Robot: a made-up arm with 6 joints. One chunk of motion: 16 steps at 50 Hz.
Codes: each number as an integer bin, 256 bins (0 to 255) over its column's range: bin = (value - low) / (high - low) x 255, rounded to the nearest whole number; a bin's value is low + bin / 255 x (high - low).
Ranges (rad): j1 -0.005..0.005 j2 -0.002..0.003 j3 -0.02..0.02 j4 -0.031..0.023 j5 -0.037..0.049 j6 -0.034..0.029
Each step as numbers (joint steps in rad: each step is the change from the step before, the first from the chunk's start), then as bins.
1 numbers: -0.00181 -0.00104 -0.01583 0.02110 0.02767 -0.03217
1 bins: 81 49 27 246 192 7
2 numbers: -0.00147 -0.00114 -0.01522 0.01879 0.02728 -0.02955
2 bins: 90 44 30 235 191 18
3 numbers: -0.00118 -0.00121 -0.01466 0.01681 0.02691 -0.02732
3 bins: 97 40 34 226 190 27
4 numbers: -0.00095 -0.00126 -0.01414 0.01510 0.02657 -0.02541
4 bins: 103 38 37 218 188 35
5 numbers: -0.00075 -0.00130 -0.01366 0.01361 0.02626 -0.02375
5 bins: 108 36 40 211 188 41
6 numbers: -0.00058 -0.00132 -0.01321 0.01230 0.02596 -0.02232
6 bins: 113 35 43 204 187 47
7 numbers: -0.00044 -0.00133 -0.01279 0.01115 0.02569 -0.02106
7 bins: 116 34 46 199 186 52
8 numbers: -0.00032 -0.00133 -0.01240 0.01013 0.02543 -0.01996
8 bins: 119 34 48 194 185 57
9 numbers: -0.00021 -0.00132 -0.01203 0.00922 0.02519 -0.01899
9 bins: 122 35 51 190 184 61
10 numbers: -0.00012 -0.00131 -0.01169 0.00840 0.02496 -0.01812
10 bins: 124 35 53 186 184 64
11 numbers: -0.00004 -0.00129 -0.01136 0.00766 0.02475 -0.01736
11 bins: 126 36 55 183 183 67
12 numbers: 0.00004 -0.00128 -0.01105 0.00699 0.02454 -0.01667
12 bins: 129 37 57 179 182 70
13 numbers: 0.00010 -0.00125 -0.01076 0.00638 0.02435 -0.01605
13 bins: 130 38 59 177 182 73
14 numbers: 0.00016 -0.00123 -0.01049 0.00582 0.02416 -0.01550
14 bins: 132 39 61 174 181 75
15 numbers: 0.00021 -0.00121 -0.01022 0.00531 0.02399 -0.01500
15 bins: 133 40 62 171 181 77
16 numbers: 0.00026 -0.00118 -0.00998 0.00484 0.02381 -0.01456
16 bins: 134 42 64 169 180 79
